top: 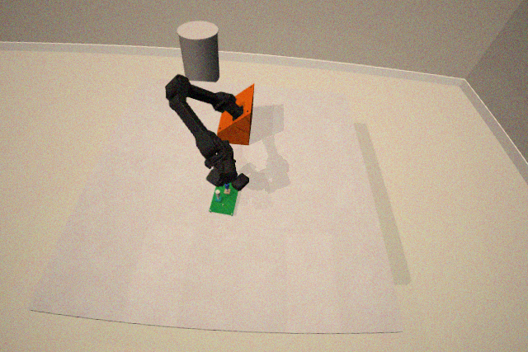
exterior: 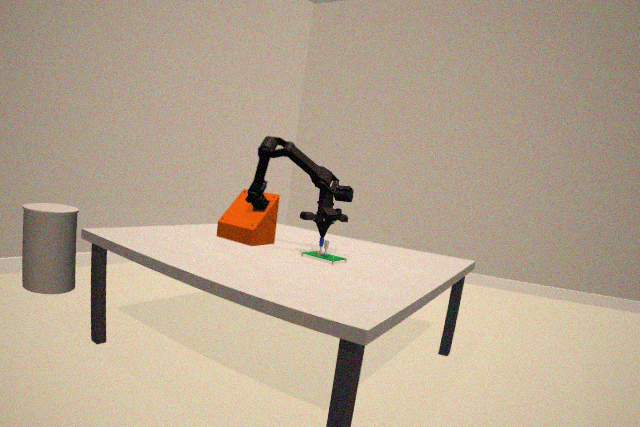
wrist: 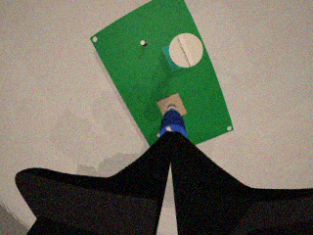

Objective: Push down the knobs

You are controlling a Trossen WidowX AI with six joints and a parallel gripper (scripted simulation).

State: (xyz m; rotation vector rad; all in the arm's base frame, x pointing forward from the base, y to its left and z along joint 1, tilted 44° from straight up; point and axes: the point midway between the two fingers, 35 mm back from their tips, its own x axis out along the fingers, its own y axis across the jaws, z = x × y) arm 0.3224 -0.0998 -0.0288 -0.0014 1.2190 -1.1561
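The white round knob lies 4 cm to the right of my gripper tip, 4 cm ahead of it and 1 cm below it. Round my gripper tip: blue knob (1 cm below).
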